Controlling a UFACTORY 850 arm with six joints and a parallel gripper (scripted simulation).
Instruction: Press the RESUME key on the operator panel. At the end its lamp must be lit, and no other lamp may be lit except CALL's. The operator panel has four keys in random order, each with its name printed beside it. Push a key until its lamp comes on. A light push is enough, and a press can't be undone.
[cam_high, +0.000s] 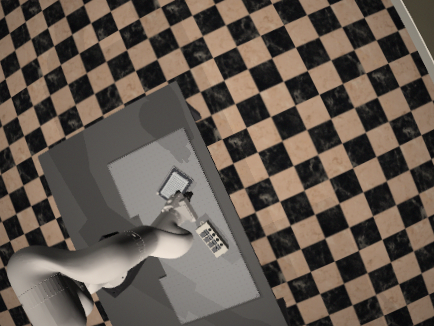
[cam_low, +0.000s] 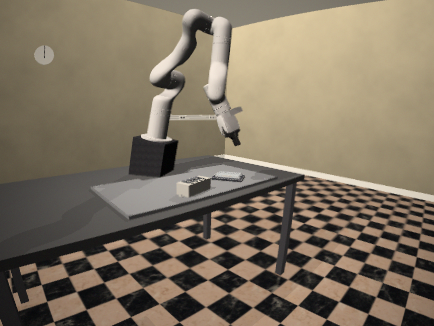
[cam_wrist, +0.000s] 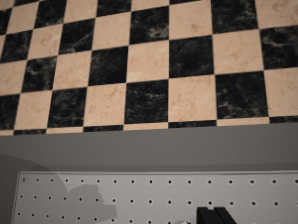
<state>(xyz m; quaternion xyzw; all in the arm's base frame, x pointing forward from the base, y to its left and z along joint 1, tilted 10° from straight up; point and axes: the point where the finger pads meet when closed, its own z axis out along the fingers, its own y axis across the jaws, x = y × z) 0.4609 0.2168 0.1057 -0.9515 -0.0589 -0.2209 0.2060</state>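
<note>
Right now the operator panel is 25 cm to the right of my hand, 17 cm below it and 1 cm behind it. From my hand the other things lie so: flat dotted tray (20 cm below, 10 cm behind, 4 cm to the left).
</note>
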